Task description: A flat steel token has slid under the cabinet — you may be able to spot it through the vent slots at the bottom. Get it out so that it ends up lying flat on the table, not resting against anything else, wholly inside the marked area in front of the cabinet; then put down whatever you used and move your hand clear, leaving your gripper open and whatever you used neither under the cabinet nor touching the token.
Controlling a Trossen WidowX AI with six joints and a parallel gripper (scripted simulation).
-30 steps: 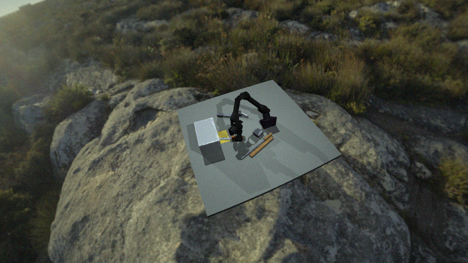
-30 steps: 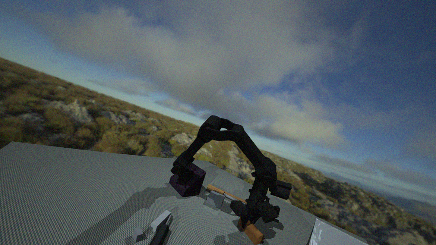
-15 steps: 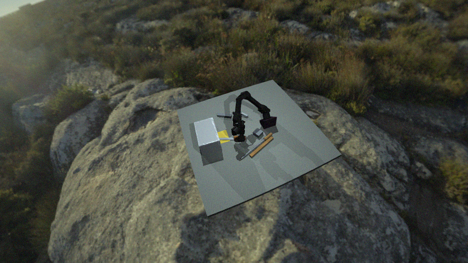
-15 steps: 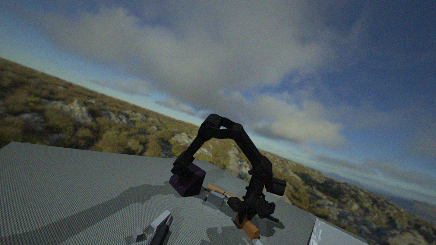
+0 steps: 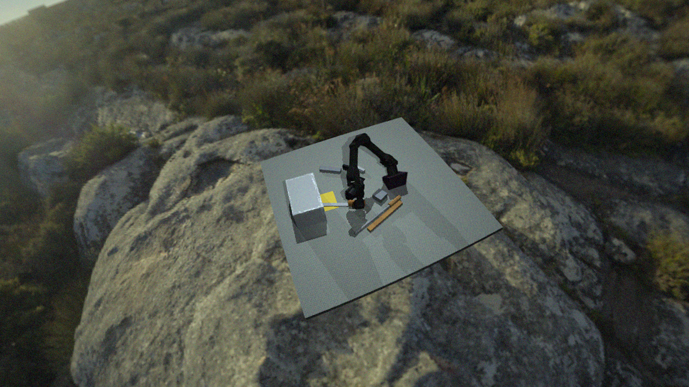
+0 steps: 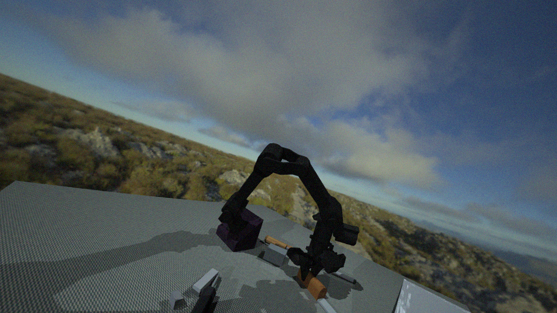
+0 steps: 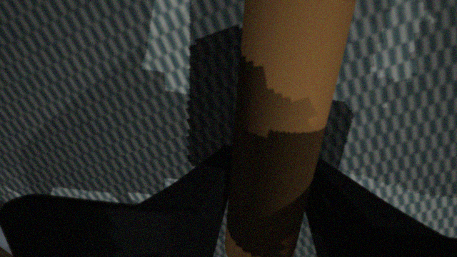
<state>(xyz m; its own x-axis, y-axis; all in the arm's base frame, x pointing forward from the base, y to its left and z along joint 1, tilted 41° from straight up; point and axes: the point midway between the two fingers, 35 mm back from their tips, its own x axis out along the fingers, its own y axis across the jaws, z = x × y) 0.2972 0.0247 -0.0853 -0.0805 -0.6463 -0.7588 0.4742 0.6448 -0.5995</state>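
My gripper tip is 15 cm past the grey block, 1 cm to the right of it and 1 cm below it. Round my gripper tip: grey bar (28 cm to the right, 15 cm behind); small grey cube (36 cm to the right, 13 cm behind); wooden stick (16 cm to the left, 10 cm behind).
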